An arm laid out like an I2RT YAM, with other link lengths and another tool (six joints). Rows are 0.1 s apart.
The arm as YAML. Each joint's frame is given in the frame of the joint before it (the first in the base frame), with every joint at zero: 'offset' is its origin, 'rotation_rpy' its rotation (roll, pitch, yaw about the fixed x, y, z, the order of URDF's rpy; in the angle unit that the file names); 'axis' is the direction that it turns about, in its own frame. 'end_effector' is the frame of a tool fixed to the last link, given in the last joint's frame.
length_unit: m
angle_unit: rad
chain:
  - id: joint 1
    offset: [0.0, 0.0, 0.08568]
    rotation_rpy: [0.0, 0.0, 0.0]
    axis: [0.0, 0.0, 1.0]
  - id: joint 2
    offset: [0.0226, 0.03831, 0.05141]
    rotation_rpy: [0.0, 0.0, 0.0]
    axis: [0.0, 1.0, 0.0]
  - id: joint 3
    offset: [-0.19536, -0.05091, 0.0]
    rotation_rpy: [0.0, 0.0, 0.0]
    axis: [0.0, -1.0, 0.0]
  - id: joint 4
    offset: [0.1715, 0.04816, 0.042]
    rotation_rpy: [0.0, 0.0, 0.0]
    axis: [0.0, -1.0, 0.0]
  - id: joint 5
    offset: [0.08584, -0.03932, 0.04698]
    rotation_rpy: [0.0, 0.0, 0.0]
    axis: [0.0, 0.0, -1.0]
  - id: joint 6
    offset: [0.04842, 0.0, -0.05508]
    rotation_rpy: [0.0, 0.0, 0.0]
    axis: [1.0, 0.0, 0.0]
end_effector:
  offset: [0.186, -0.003, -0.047]
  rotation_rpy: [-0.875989, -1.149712, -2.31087]
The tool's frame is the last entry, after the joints.
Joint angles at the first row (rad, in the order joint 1, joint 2, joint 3, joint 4, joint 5, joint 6):
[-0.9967 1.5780 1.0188 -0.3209 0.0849 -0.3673]
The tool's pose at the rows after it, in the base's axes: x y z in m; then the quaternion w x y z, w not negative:
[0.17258 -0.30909 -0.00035 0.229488 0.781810 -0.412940 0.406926]
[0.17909 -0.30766 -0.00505 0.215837 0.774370 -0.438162 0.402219]
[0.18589 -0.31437 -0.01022 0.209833 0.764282 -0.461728 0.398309]
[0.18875 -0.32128 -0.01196 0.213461 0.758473 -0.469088 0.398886]
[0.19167 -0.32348 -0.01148 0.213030 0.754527 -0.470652 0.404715]
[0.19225 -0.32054 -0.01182 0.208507 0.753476 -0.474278 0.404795]
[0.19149 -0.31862 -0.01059 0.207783 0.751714 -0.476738 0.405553]
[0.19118 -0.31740 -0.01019 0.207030 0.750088 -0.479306 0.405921]
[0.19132 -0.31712 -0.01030 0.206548 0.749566 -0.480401 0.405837]
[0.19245 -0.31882 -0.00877 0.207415 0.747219 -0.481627 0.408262]
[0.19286 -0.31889 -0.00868 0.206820 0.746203 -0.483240 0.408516]
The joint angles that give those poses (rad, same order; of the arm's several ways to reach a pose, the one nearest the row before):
[-0.9897 1.5578 1.0084 -0.3284 0.0138 -0.3384]
[-0.9826 1.6076 1.0585 -0.3528 0.0092 -0.2784]
[-0.9818 1.6812 1.1228 -0.3571 0.0122 -0.2262]
[-0.9818 1.7161 1.1481 -0.3427 0.0217 -0.2092]
[-0.9823 1.7191 1.1446 -0.3247 0.0172 -0.2021]
[-0.9817 1.7136 1.1408 -0.3304 0.0108 -0.1928]
[-0.9818 1.7007 1.1326 -0.3342 0.0100 -0.1866]
[-0.9817 1.6941 1.1276 -0.3357 0.0096 -0.1803]
[-0.9814 1.6942 1.1278 -0.3363 0.0094 -0.1775]
[-0.9818 1.6953 1.1328 -0.3344 0.0098 -0.1733]
[-0.9818 1.6966 1.1350 -0.3352 0.0092 -0.1693]

